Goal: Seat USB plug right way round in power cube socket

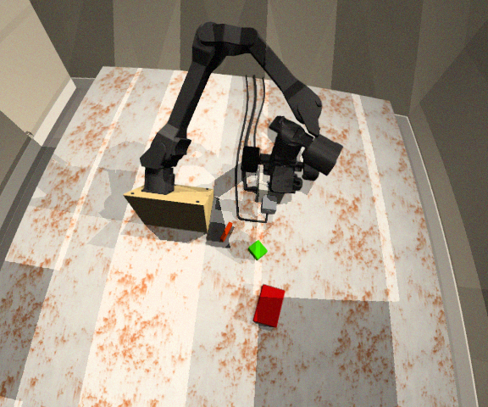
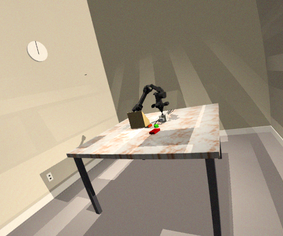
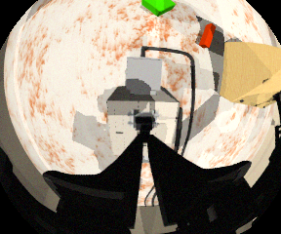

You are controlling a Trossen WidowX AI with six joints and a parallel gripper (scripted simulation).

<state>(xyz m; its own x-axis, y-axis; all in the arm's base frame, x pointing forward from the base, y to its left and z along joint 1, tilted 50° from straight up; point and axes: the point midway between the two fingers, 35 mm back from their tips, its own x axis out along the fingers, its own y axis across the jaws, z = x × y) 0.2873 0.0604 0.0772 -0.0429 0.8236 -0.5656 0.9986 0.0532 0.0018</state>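
My gripper tip is 20 mm above the dark usb plug. Also, from my gripper tip: flat red block (30 mm ahead, 320 mm to the right, 100 mm below); orange stick (110 mm behind, 140 mm to the right, 100 mm below); green cube (10 mm behind, 180 mm to the right, 90 mm below).
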